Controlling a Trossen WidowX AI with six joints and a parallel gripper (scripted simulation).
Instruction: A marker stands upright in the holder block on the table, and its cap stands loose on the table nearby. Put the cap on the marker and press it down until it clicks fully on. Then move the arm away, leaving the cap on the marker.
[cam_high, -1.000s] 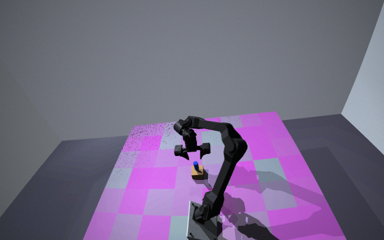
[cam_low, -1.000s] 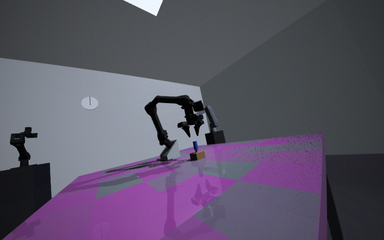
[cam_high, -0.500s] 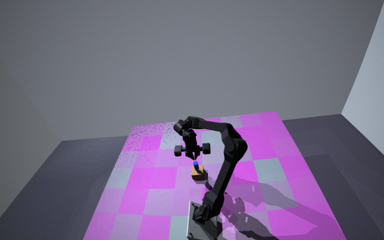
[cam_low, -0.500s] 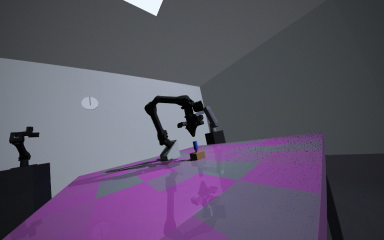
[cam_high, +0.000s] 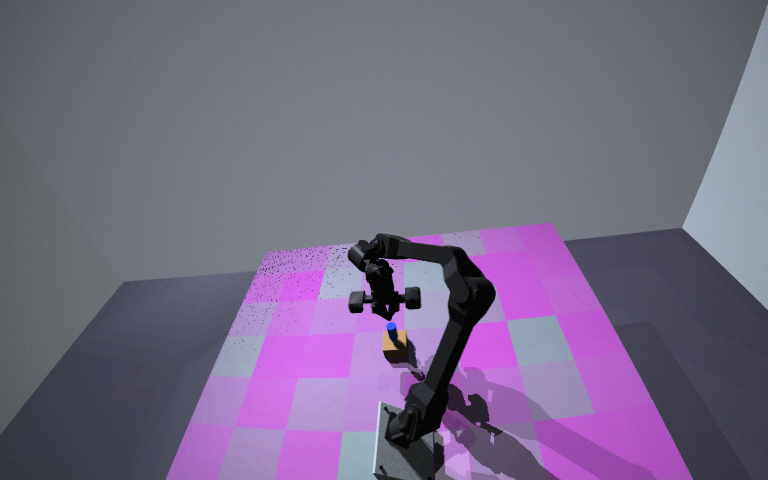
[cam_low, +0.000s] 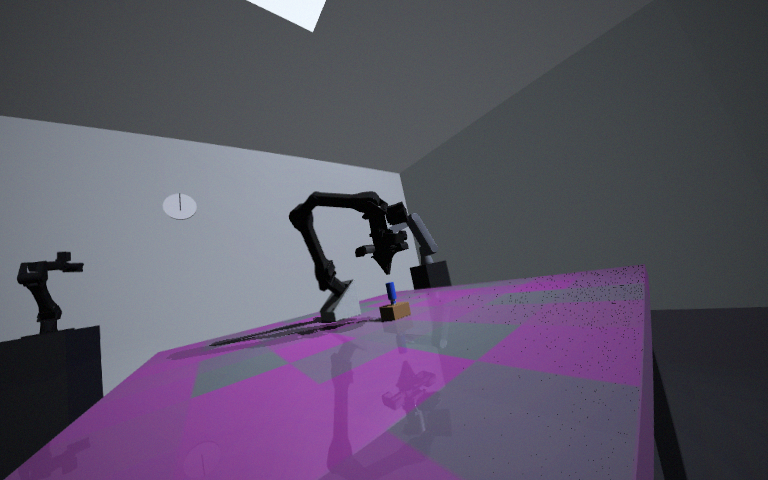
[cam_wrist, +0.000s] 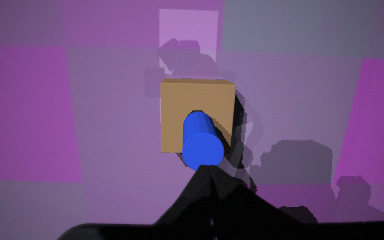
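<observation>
Right now my gripper tip is 50 mm above the blue cap. Round my gripper tip: holder block: 120 mm below.
</observation>
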